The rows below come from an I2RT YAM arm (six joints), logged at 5 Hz.
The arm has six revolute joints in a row. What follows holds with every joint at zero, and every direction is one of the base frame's. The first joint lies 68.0 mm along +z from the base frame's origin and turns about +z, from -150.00 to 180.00 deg. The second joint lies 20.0 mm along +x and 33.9 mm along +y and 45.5 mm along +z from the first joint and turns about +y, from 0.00 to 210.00 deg. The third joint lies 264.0 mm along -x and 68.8 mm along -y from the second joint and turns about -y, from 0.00 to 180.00 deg. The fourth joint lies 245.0 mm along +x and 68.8 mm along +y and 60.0 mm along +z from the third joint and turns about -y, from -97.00 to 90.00 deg. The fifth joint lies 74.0 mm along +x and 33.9 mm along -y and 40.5 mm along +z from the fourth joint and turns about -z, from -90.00 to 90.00 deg. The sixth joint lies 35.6 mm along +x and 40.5 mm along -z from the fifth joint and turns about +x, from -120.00 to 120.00 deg. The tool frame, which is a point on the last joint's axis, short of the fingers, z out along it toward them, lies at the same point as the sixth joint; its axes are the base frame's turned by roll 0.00, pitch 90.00 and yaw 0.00 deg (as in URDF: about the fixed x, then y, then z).
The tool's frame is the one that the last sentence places.
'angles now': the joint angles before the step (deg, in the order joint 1, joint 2, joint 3, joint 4, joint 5, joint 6). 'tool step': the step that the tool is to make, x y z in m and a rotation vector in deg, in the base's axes. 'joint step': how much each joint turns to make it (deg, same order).
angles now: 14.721 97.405 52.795 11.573 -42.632 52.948
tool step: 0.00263 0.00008 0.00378 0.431 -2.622 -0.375
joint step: -0.066 0.001 0.000 2.603 0.393 -0.065
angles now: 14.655 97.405 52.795 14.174 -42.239 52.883
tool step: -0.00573 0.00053 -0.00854 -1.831 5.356 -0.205
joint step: 0.372 0.000 -0.021 -5.639 0.701 -0.022
